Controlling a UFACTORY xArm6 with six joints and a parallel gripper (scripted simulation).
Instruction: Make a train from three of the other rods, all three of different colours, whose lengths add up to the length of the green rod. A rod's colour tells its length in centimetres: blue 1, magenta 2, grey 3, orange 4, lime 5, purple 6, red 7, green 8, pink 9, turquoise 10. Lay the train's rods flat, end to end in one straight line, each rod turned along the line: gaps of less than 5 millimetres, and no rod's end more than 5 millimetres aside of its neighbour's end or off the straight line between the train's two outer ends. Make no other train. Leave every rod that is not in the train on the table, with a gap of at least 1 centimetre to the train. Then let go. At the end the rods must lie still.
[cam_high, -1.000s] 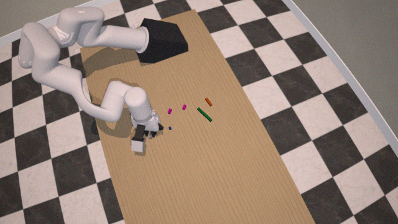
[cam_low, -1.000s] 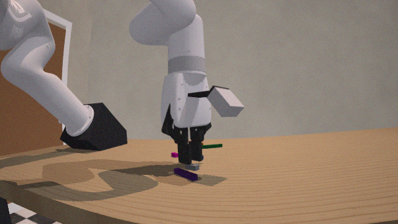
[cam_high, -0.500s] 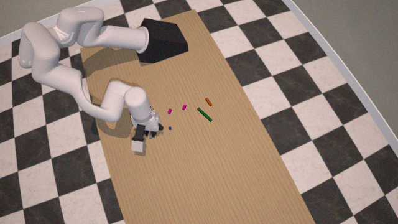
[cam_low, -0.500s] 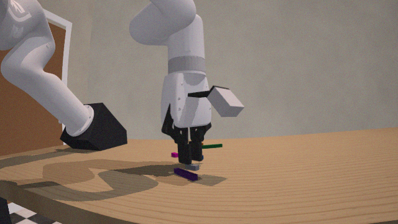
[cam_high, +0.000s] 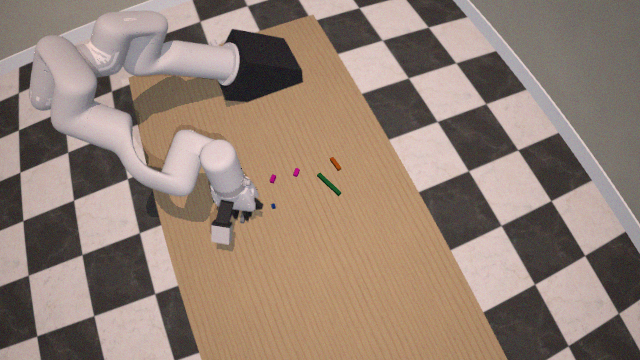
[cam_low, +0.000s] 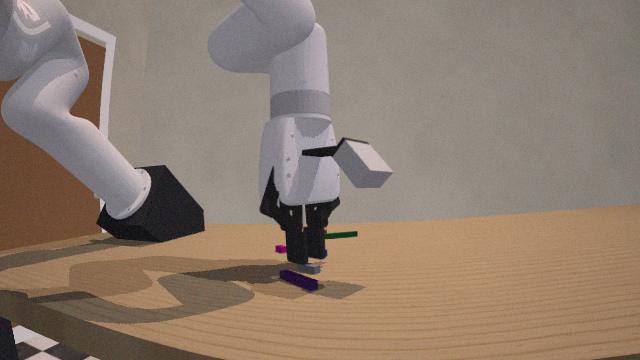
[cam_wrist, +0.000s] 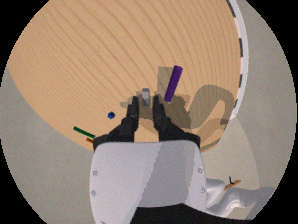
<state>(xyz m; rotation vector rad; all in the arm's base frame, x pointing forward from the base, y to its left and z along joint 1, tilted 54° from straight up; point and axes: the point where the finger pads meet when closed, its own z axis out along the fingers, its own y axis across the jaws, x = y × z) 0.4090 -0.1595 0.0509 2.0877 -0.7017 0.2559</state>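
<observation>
The grey rod lies 30 mm below my hand. From my hand the other things lie so: purple rod 50 mm to the right, 30 mm below; blue rod 80 mm to the left, 30 mm below, 10 mm ahead; green rod 240 mm to the left, 30 mm below, 20 mm ahead.
</observation>
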